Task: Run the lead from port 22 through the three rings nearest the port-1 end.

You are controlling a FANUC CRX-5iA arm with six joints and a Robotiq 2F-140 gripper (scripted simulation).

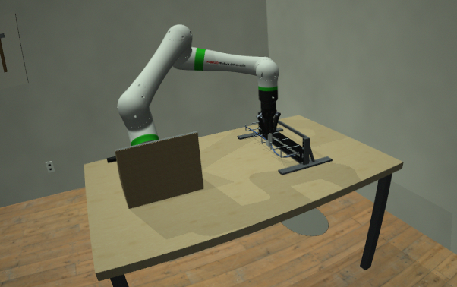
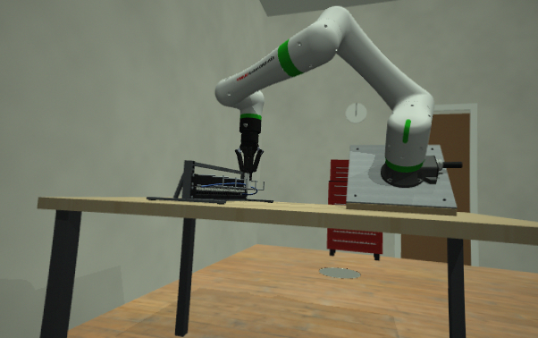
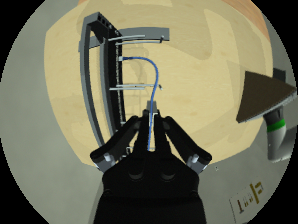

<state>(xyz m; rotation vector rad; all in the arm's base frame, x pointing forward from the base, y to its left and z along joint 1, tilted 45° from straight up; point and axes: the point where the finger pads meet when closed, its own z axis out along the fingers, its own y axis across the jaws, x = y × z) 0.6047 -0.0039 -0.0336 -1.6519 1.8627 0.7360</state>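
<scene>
My hand is 10 cm short of the black rack, 4 cm to the right of it and 2 cm above it.
</scene>
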